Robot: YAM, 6 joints.
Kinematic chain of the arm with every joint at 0, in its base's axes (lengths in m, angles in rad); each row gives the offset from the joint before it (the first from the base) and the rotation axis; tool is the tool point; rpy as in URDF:
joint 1: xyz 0 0 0.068 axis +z
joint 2: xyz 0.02 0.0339 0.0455 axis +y
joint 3: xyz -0.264 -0.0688 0 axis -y
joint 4: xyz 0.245 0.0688 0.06 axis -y
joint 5: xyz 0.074 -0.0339 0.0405 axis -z
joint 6: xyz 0.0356 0 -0.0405 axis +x
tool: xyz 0 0 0 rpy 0 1.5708 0
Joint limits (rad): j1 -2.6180..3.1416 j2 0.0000..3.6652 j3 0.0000..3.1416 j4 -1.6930..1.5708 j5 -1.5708..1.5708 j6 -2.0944..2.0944
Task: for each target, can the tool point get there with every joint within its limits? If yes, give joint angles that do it. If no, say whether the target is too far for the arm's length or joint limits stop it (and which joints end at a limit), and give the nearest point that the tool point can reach.
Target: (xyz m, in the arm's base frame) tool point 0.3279 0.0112 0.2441
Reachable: yes | joints 0.1266 1.7397 1.3489 -1.0400 1.0172 0.3980
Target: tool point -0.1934 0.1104 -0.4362
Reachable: no: joint limits stop it (at a limit: joint 2) | nearest point -0.1964 0.1121 -0.3796 | short by 0.057 m
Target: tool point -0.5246 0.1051 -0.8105
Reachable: no: too far | nearest point -0.3644 0.0730 -0.3588 | short by 0.480 m
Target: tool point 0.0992 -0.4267 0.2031
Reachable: yes | joints -1.3983 1.9888 1.4160 -0.1950 -0.7601 -0.7727
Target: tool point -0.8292 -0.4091 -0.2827
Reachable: no: too far | nearest point -0.5160 -0.2917 -0.1379 | short by 0.365 m
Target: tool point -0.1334 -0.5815 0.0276
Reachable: yes | joints -1.8332 2.8974 2.1732 0.4011 -0.6657 0.8269
